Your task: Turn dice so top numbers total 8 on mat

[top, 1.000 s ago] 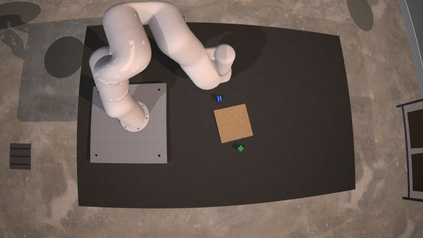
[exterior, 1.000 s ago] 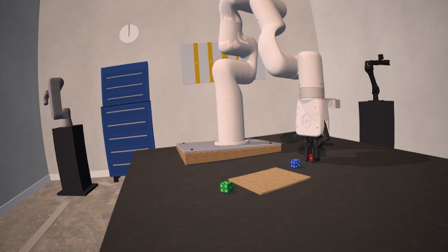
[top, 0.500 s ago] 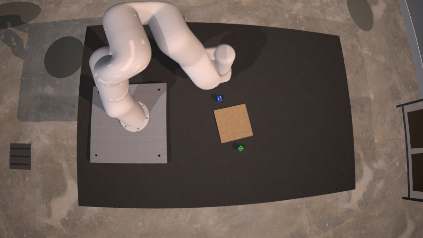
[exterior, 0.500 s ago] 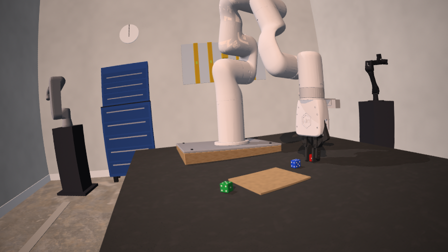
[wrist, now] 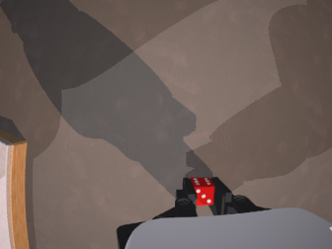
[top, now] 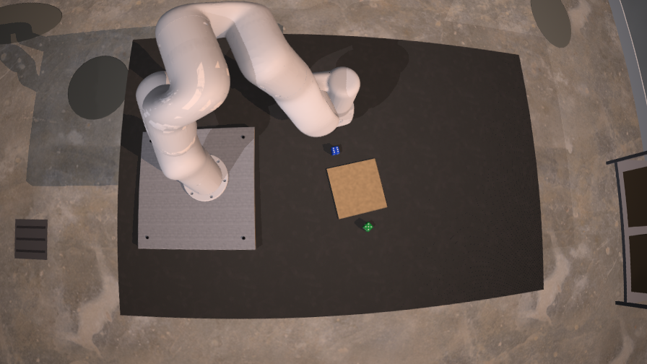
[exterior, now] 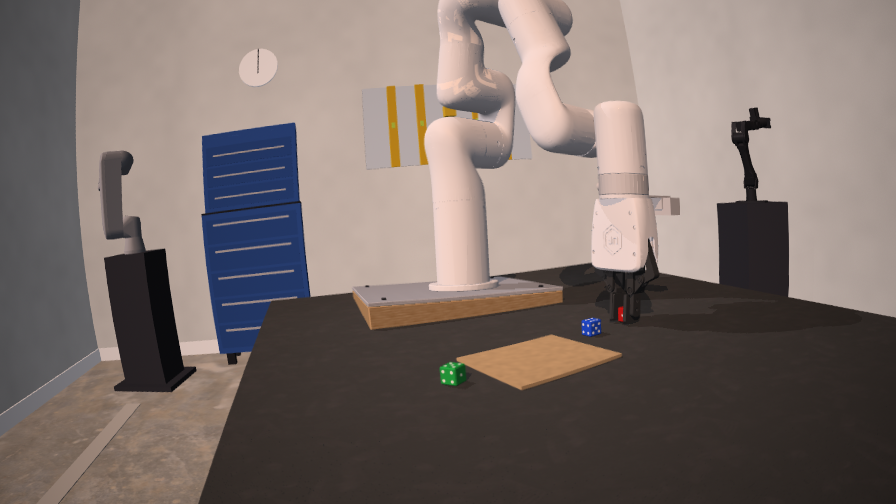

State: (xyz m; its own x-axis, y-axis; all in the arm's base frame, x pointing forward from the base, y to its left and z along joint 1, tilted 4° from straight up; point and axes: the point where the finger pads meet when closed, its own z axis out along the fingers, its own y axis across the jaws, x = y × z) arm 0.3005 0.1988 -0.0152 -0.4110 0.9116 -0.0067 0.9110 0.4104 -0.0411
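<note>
Right now my hand is 30 mm short of the blue die, 60 mm to the left of it and 10 mm above it. The rest, counted from my hand: tan mat 110 mm ahead, 160 mm to the right, 20 mm below; green die 150 mm ahead, 260 mm to the right, 10 mm below; red die 10 mm below.
</note>
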